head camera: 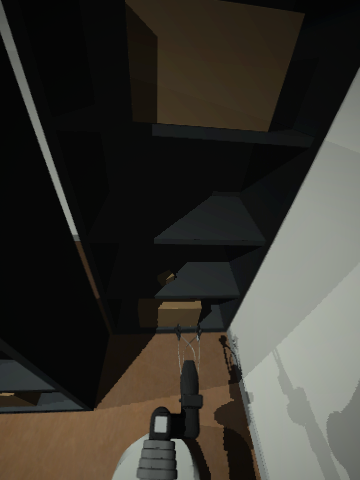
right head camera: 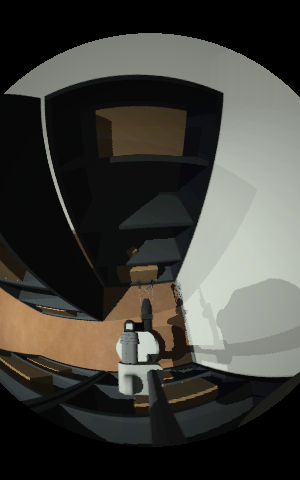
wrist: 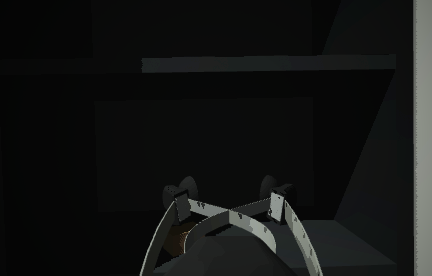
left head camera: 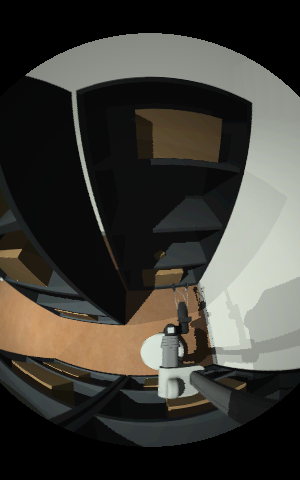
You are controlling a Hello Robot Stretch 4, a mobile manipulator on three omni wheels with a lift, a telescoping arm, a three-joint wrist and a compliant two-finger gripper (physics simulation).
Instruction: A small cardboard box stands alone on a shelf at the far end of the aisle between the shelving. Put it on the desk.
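Places are measured from the robot's base along level axes (x left, y up, z ahead), in centimetres.
Pixels of known places: gripper, fingertip midpoint: [head camera: 188, 324] [right head camera: 144, 279] [wrist: 228, 191] [left head camera: 179, 282]; robot's base, origin of the base link: [right head camera: 138, 347] [left head camera: 161, 350].
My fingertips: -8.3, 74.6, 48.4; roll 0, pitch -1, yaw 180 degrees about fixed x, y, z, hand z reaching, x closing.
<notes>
Ahead of a thing's pixels: the offset from my fingertips to its top centre, as dx, dy, dz. Level surfaces: height alone.
The small cardboard box {+12.5, -19.0, +41.1} [head camera: 170, 276] [left head camera: 160, 254] [right head camera: 132, 251] [wrist: 176, 242] stands on a low shelf board {dy -24.0} [head camera: 210, 280] [left head camera: 190, 253] [right head camera: 162, 251] [wrist: 320, 245] of the dark shelving unit ahead, partly in shadow. In the wrist view it is at the lower left, partly hidden behind the gripper's left finger strip. My gripper [head camera: 188, 329] [left head camera: 180, 287] [right head camera: 146, 285] [wrist: 228, 191] is open, its fingertips apart with no object between them. It points at the unit, to the right of the small box and apart from it. The desk does not show.
A large box {+3.4, +94.4, +46.6} [head camera: 220, 65] [left head camera: 185, 135] [right head camera: 148, 131] stands on a high shelf, another box {+9.4, -42.8, +46.1} [head camera: 179, 315] [left head camera: 168, 276] [right head camera: 143, 273] on the bottom shelf. A pale wall [head camera: 310, 240] [left head camera: 270, 225] borders the right. A dark shelving side panel [head camera: 50, 300] borders the left. More shelving with boxes is behind the base.
</notes>
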